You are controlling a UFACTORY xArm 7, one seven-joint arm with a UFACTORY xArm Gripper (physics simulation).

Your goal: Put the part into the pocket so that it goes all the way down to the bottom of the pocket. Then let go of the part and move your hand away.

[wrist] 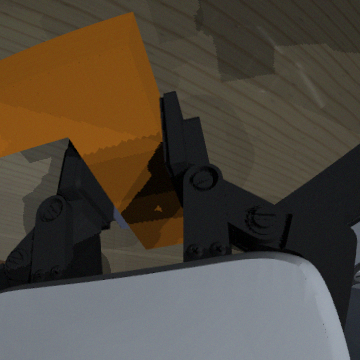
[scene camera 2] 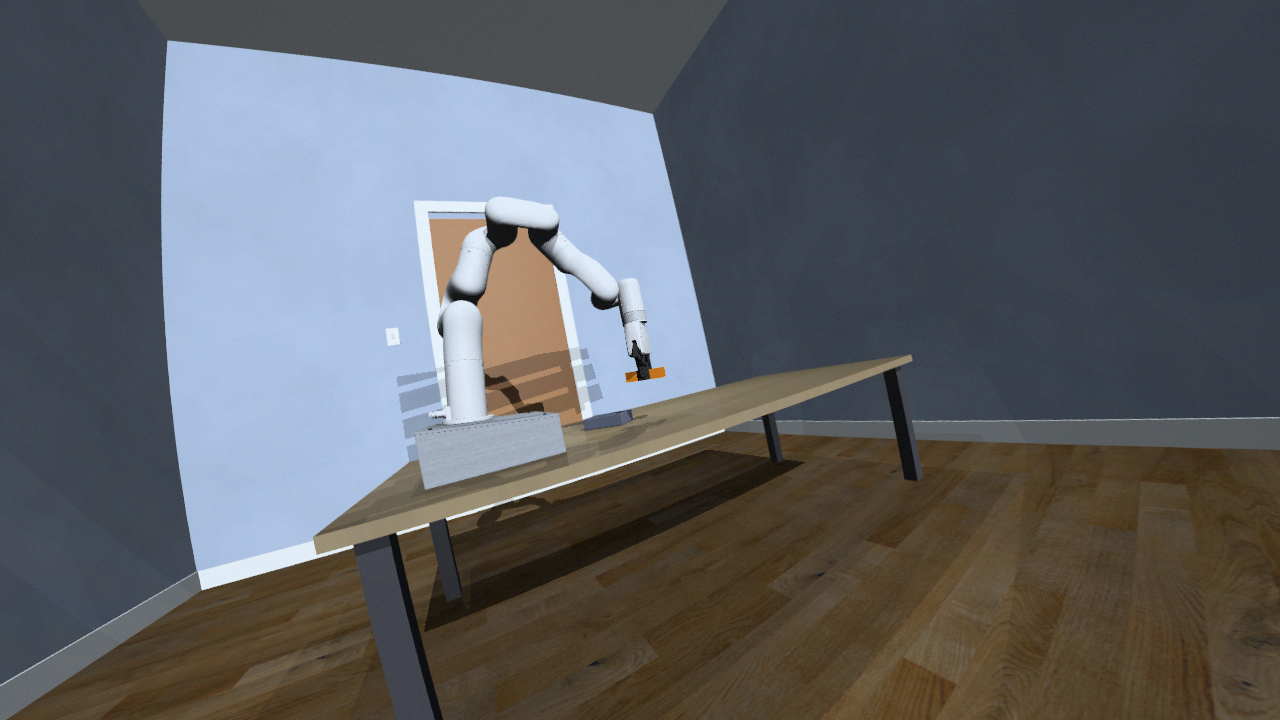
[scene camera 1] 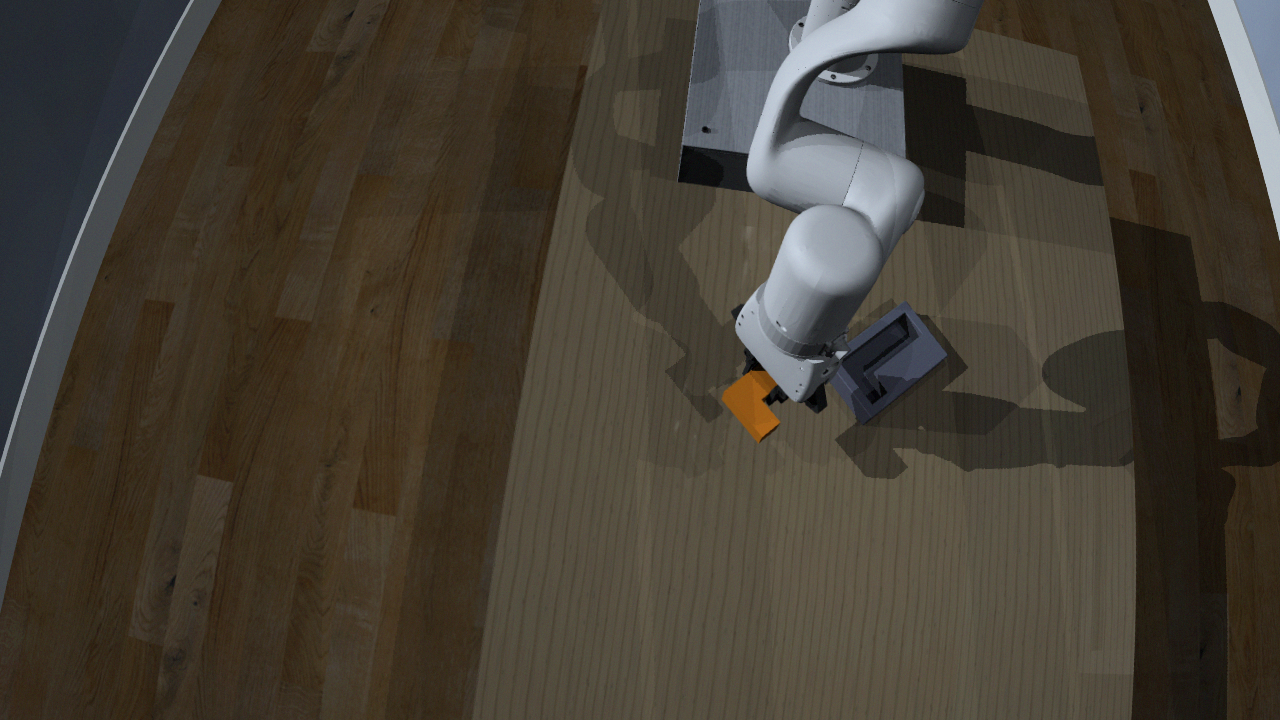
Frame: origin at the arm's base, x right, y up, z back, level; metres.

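Seen in the pictures: gripper, fingertip midpoint: [wrist: 134, 126] [scene camera 2: 646, 378] [scene camera 1: 766, 381]; arm's base at its link origin: [scene camera 2: 468, 421].
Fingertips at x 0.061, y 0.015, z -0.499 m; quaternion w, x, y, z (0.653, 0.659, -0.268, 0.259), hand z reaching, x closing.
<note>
Pixels of each thing's top centre, then the offset from my fingertips to it. Level surfaces: height alone.
- orange part at its top centre: [wrist: 104, 198] [scene camera 1: 785, 379] [scene camera 2: 644, 368] dx -0.015, dy +0.032, dz -0.006 m
- blue-grey block with the pocket, top centre: [scene camera 1: 889, 356] [scene camera 2: 607, 414] dx -0.165, dy -0.089, dz +0.088 m
- wooden table at its surface level: dy -0.125 m
The orange part [scene camera 1: 747, 407] [scene camera 2: 657, 372] [wrist: 90, 95] is an angular, L-like block. My gripper [scene camera 1: 763, 380] [scene camera 2: 643, 372] [wrist: 134, 126] is shut on one arm of it and holds it in the air above the table, roughly level. The wider end sticks out past the fingers. The blue-grey block with the pocket [scene camera 1: 917, 360] [scene camera 2: 608, 420] lies on the table, to the right of the part in the first scene view. Its angled pocket faces up and holds no part. The gripper partly covers the block's left corner there, and the part's near end is hidden under the hand.
The wooden table [scene camera 1: 805, 582] [scene camera 2: 751, 394] carries the arm's grey metal base box [scene camera 1: 733, 89] [scene camera 2: 492, 447], which stands behind the gripper and the block. Shadows of the arm fall across the table around the block.
</note>
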